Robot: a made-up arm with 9 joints. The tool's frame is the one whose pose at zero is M. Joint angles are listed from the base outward.
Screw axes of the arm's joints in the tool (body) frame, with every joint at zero. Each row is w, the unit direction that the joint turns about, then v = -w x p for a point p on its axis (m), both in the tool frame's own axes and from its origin. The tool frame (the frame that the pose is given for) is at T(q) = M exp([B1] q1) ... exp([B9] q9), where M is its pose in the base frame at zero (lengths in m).
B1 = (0, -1, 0, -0.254, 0, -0.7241)
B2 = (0, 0, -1, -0.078, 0.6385, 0)
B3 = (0, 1, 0, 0.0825, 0, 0.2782)
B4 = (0, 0, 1, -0.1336, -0.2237, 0)
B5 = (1, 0, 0, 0, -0.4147, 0.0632)
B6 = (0, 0, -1, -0.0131, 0.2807, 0)
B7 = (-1, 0, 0, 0, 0.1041, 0.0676)
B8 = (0, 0, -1, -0.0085, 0.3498, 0)
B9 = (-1, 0, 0, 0, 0.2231, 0.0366)
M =
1 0 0 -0.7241
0 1 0 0.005
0 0 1 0.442
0 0 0 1
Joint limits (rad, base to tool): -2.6..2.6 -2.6..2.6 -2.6..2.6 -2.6..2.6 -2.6..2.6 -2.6..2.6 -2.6..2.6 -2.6..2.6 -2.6..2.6
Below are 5 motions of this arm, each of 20 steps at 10 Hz.
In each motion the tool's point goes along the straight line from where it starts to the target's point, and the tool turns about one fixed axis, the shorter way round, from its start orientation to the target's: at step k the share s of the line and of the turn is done. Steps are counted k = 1, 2, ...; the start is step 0. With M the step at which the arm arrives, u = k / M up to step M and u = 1 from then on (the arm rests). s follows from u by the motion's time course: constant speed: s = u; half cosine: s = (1 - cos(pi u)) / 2; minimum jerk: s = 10 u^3 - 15 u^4 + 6 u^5.
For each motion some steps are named. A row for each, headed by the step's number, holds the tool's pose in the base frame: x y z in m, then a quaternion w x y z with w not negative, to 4 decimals.
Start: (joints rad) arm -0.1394 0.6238 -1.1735 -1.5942 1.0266 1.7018 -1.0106 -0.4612 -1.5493
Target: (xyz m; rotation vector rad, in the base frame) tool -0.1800 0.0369 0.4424 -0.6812 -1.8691 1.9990
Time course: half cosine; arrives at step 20
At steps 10, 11, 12, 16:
10: -0.2321 -0.0190 0.4894 0.3251 0.1068 0.8107 -0.4751
11: -0.2239 -0.0103 0.4820 0.2523 0.1310 0.8034 -0.5231
12: -0.2160 -0.0017 0.4748 0.1794 0.1536 0.7900 -0.5658
16: -0.1899 0.0262 0.4514 0.0665 -0.2183 -0.7034 0.6732

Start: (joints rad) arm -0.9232 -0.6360 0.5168 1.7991 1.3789 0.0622 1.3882 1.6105 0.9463
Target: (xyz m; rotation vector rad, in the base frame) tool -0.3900 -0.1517 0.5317 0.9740 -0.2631 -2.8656
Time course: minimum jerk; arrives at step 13
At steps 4, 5, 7, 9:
4: -0.2707 -0.1831 0.7396 0.5587 -0.2576 0.3275 0.7171
5: -0.2877 -0.1786 0.7100 0.4822 -0.2757 0.3007 0.7752
7: -0.3282 -0.1680 0.6394 0.2816 -0.3070 0.2252 0.8807
9: -0.3650 -0.1583 0.5753 0.0850 -0.3201 0.1452 0.9323

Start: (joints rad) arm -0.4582 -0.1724 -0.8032 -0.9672 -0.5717 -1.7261 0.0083 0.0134 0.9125
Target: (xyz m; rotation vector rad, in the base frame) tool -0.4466 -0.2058 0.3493 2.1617 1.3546 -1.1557
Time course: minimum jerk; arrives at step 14
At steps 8, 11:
8: -0.4187 -0.1660 0.4412 0.2165 -0.7625 -0.3855 0.4724
11: -0.4413 -0.1983 0.3666 0.0969 0.7707 0.4651 -0.4246

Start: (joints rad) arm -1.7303 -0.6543 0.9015 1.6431 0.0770 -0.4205 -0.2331 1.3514 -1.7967
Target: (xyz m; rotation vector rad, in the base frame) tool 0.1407 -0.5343 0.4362 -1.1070 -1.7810 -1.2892
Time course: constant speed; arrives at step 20
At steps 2, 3, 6, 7, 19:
2: 0.4204 -0.7206 0.4769 0.3351 -0.2626 -0.8418 0.3318
3: 0.4049 -0.7103 0.4746 0.3424 -0.2786 -0.8503 0.2867
6: 0.3583 -0.6792 0.4678 0.3592 -0.3226 -0.8632 0.1477
7: 0.3427 -0.6689 0.4656 0.3631 -0.3357 -0.8633 0.1005
19: 0.1562 -0.5447 0.4385 0.3409 -0.4231 -0.7073 -0.4522

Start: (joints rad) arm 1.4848 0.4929 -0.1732 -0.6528 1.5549 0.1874 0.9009 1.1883 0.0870
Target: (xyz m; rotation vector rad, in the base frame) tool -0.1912 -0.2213 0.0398 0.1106 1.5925 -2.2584
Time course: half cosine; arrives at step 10
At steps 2, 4, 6, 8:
2: -0.2613 -0.0189 -0.3623 0.3337 0.8054 -0.1221 -0.4744
4: -0.2420 -0.0748 -0.2512 0.3346 0.6664 0.0949 -0.6596
6: -0.2180 -0.1440 -0.1138 0.2893 0.4038 0.3477 -0.7952
8: -0.1986 -0.1999 -0.0027 0.2198 0.1439 0.5148 -0.8161

